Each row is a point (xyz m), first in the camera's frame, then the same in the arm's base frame.
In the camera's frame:
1: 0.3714 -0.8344 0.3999
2: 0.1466 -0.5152 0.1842
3: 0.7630 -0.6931 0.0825
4: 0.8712 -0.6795 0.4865
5: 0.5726 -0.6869 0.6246
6: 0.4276 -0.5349 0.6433
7: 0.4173 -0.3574 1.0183
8: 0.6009 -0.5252 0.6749
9: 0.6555 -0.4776 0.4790
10: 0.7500 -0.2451 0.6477
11: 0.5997 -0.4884 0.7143
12: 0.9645 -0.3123 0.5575
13: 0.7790 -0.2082 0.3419
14: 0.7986 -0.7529 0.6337
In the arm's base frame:
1: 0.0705 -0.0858 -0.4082
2: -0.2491 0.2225 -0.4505
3: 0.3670 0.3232 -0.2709
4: 0.3707 0.0189 0.0163
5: 0.1079 -0.1534 -0.0814
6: -0.0977 -0.1132 -0.0574
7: -0.2760 -0.3268 0.2505
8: 0.0307 -0.1020 0.0631
9: 0.0850 0.0946 0.0179
10: -0.0007 0.0993 0.3078
11: 0.0017 -0.1146 0.1067
12: 0.2269 0.1765 0.3374
13: 0.0596 0.3756 0.1823
14: 0.3255 -0.1549 0.0089

